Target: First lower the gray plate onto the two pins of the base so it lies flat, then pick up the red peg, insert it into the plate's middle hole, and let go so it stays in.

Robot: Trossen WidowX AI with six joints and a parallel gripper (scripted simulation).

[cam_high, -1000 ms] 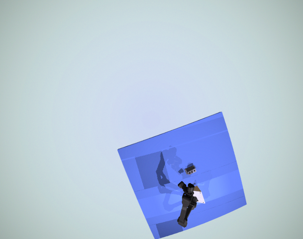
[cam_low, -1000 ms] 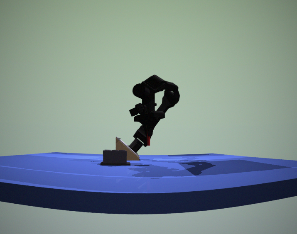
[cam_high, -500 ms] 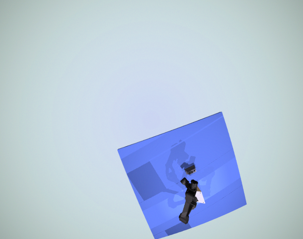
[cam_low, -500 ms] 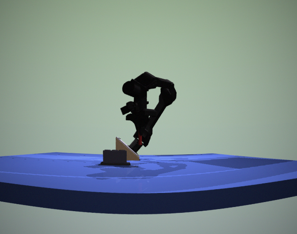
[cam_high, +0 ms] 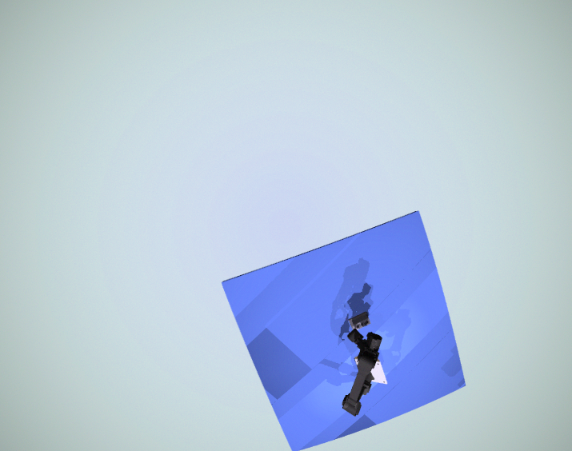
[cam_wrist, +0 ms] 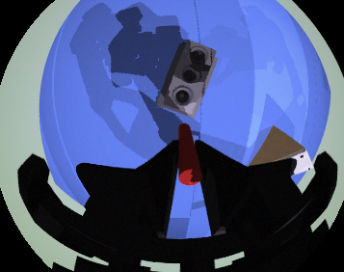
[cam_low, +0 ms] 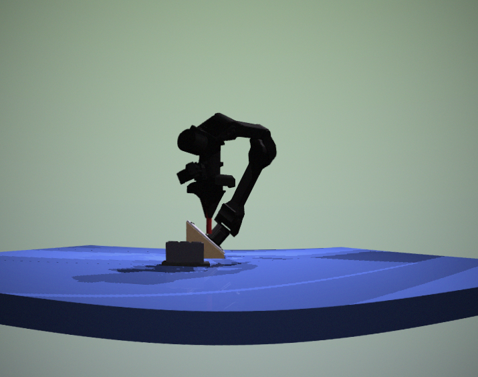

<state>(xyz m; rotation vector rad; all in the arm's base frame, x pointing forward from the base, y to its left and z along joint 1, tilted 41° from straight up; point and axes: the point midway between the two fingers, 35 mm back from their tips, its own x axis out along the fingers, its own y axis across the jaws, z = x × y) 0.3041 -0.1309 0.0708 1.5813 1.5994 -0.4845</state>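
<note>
The gray plate lies 8 cm below my gripper tip, 6 cm to the right of it and 1 cm ahead of it. From my gripper tip the other things lie so: dark base: 11 cm below, 6 cm to the right, 1 cm ahead; then red peg: right at my gripper tip.
</note>
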